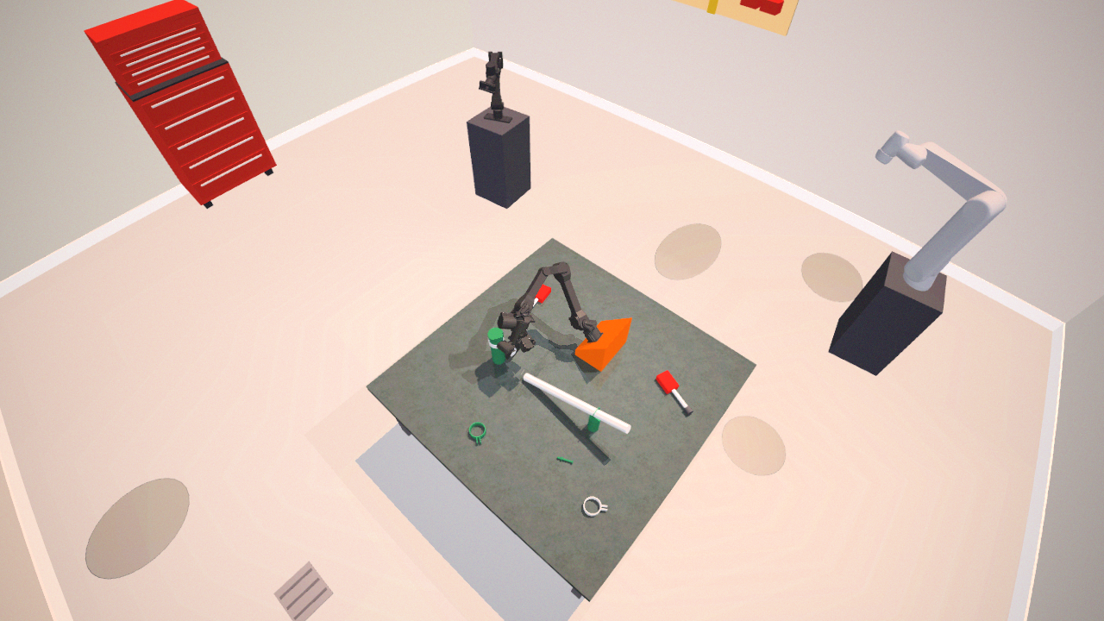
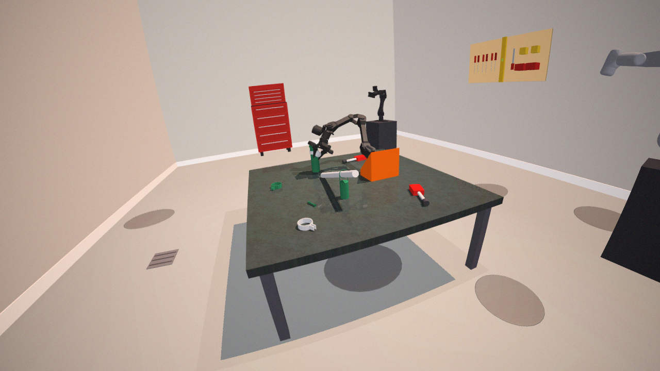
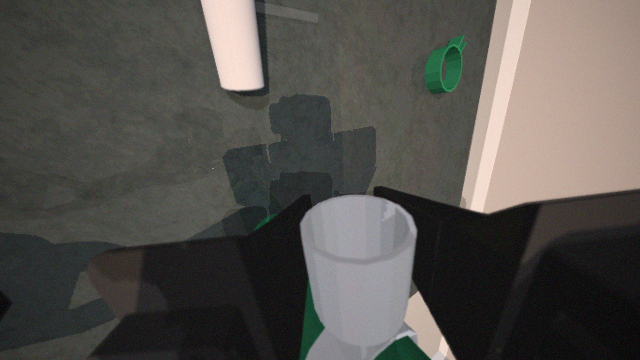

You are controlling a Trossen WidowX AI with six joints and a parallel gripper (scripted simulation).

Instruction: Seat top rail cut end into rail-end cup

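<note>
The rail-end cup is 2 cm behind my gripper tip, 2 cm to the right of it and 3 cm above it. From my gripper tip the other things lie so: short green post 2 cm ahead, 45 cm to the left, 2 cm below; small green bolt 21 cm ahead, 44 cm to the left, 12 cm below.
</note>
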